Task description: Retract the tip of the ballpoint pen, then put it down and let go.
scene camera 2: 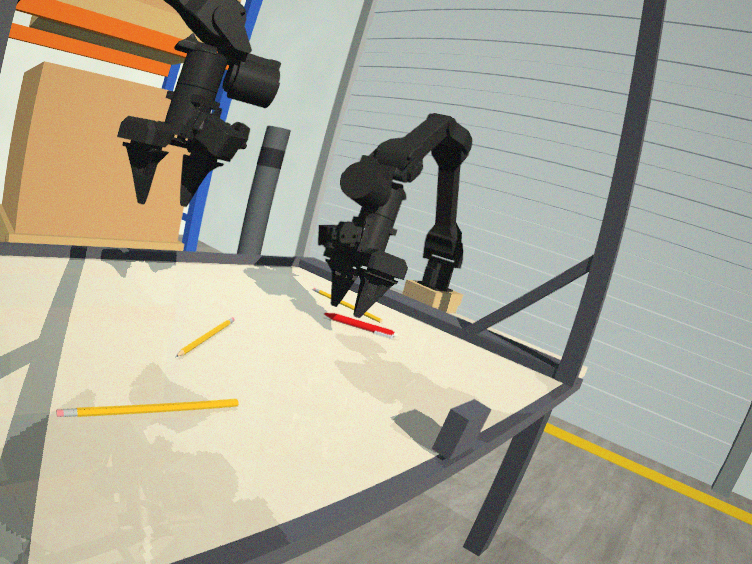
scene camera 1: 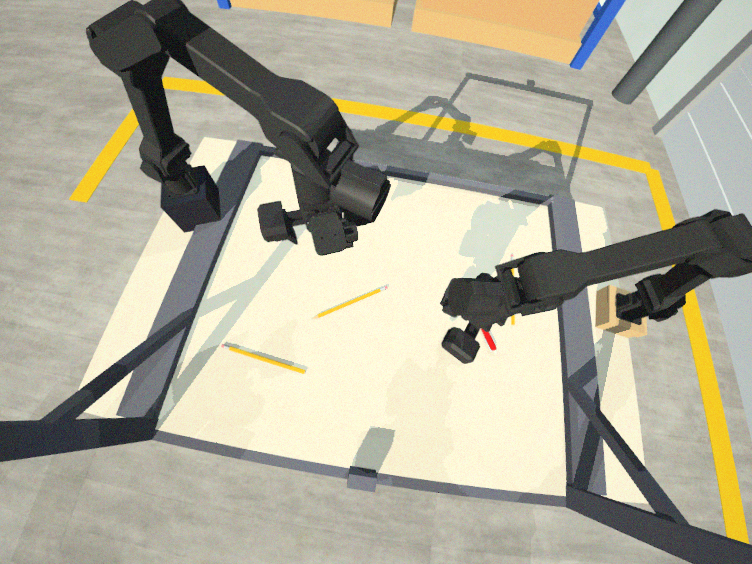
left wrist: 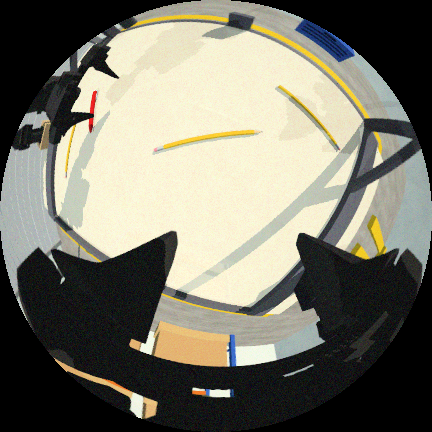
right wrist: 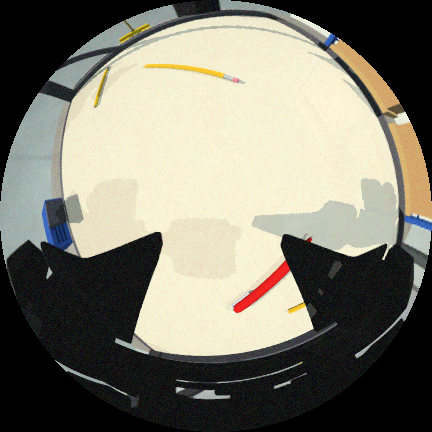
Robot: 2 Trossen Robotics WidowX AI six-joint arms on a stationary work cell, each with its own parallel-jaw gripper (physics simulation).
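Pixels of known places: left gripper, fingertip midpoint: [scene camera 2: 163, 205] [left wrist: 240, 238]; right gripper, fingertip midpoint: [scene camera 2: 344, 311] [scene camera 1: 453, 326] [left wrist: 104, 96] [right wrist: 224, 240]; left arm's base at its link origin: [scene camera 1: 183, 185]; right arm's base at its link origin: [scene camera 2: 434, 287] [scene camera 1: 628, 309].
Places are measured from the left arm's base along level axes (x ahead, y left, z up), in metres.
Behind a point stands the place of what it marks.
Note:
The red ballpoint pen [scene camera 1: 489, 339] {y -0.495, x 0.593, z -0.094 m} [scene camera 2: 359, 324] {y -0.461, x 0.586, z -0.099 m} [left wrist: 93, 111] {y -0.451, x 0.585, z -0.102 m} [right wrist: 267, 290] {y -0.469, x 0.596, z -0.094 m} lies flat on the pale table top. A light clip shows near one end. In the right wrist view the finger at the picture's right hides part of the pen's pointed half; whether the writing tip sticks out is too small to tell. My right gripper [scene camera 2: 347, 310] {y -0.451, x 0.511, z -0.064 m} [left wrist: 104, 96] {y -0.451, x 0.511, z -0.064 m} [right wrist: 224, 240] {y -0.451, x 0.511, z -0.064 m} is open and empty, fingers pointing down, low above the table near the pen's pointed end. My left gripper [scene camera 2: 163, 203] {y -0.244, x 0.278, z 0.054 m} [left wrist: 240, 238] {y -0.244, x 0.278, z 0.054 m} is open and empty, high above the table, far from the pen.
One yellow pencil [scene camera 1: 351, 301] {y -0.330, x 0.315, z -0.099 m} [scene camera 2: 206, 336] {y -0.335, x 0.303, z -0.100 m} [left wrist: 207, 137] {y -0.329, x 0.311, z -0.100 m} lies mid-table. Another pencil [scene camera 1: 264, 358] {y -0.409, x 0.107, z -0.100 m} [scene camera 2: 157, 407] {y -0.412, x 0.105, z -0.101 m} [left wrist: 310, 117] {y -0.408, x 0.112, z -0.102 m} lies at the lower left in scene camera 1. A third pencil [scene camera 2: 370, 315] {y -0.455, x 0.676, z -0.101 m} [left wrist: 70, 152] {y -0.375, x 0.711, z -0.103 m} [right wrist: 296, 308] {y -0.466, x 0.671, z -0.100 m} lies close beside the pen. A dark frame [scene camera 1: 291, 464] {y -0.621, x 0.124, z -0.106 m} edges the table.

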